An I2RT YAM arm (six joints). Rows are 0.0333 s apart.
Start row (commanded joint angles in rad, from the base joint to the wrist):
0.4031, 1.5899, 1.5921, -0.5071, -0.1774, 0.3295
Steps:
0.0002, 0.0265, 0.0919, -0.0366, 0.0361, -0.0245
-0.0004, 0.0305, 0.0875, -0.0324, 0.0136, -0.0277
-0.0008, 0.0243, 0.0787, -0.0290, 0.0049, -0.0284
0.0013, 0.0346, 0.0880, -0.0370, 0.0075, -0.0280
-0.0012, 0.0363, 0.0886, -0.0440, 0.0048, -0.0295
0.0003, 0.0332, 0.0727, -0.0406, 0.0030, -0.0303
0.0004, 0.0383, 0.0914, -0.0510, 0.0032, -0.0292
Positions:
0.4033, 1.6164, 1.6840, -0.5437, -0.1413, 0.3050
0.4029, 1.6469, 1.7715, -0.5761, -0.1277, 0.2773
0.4021, 1.6712, 1.8502, -0.6051, -0.1228, 0.2489
0.4034, 1.7058, 1.9382, -0.6421, -0.1153, 0.2209
0.4022, 1.7421, 2.0268, -0.6861, -0.1105, 0.1914
0.4025, 1.7753, 2.0995, -0.7267, -0.1075, 0.1611
0.4029, 1.8136, 2.1909, -0.7777, -0.1043, 0.1319

